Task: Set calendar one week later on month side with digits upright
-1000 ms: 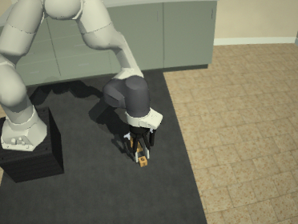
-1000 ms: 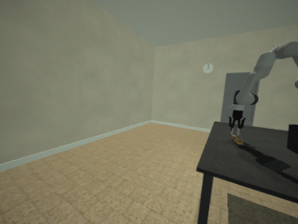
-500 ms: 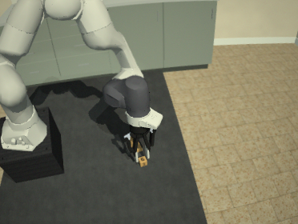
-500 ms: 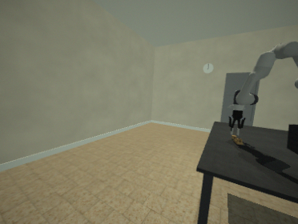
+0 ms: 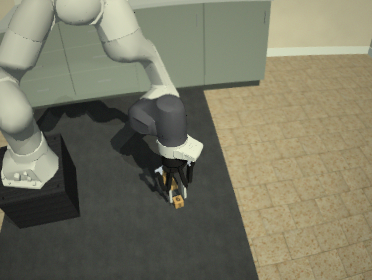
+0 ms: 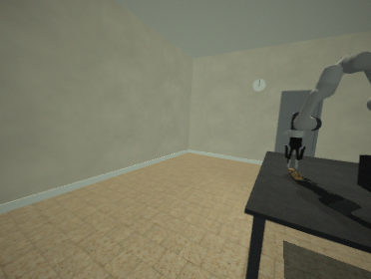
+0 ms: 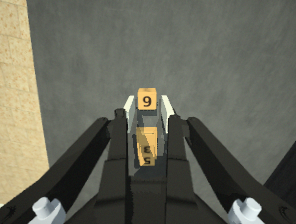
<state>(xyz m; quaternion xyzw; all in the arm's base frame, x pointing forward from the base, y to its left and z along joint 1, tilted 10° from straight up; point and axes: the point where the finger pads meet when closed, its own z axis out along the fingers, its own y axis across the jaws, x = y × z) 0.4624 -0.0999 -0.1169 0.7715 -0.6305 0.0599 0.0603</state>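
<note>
Right now my hand is 60 mm above the orange calendar cube. From my hand the other things lie so: orange calendar tray: 110 mm to the left, 60 mm below, 20 mm behind.
</note>
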